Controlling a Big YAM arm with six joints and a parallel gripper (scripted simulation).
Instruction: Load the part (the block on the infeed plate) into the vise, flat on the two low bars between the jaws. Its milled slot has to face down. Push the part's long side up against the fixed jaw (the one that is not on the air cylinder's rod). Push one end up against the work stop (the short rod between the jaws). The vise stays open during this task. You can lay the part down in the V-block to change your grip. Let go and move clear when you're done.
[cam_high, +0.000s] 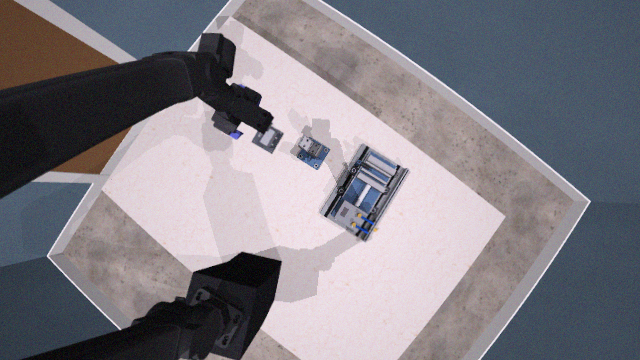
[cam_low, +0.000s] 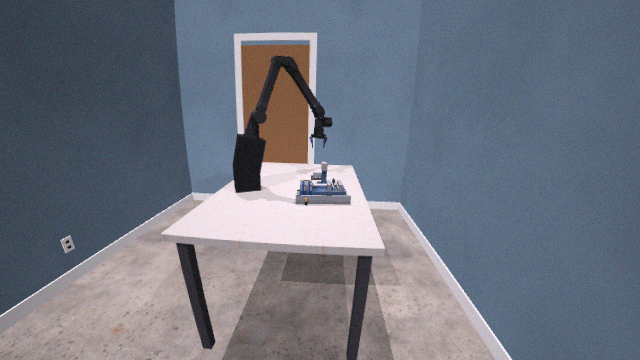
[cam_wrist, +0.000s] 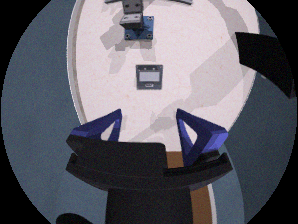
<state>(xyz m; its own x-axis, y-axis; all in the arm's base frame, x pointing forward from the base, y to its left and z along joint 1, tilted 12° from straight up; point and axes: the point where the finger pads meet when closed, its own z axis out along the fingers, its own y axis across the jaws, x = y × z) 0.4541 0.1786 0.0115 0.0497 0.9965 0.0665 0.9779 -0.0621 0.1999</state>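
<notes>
Right now the part is 10 mm to the left of my hand and 210 mm below it. Round my hand: dark square plate (10 mm to the left, 230 mm below).
</notes>
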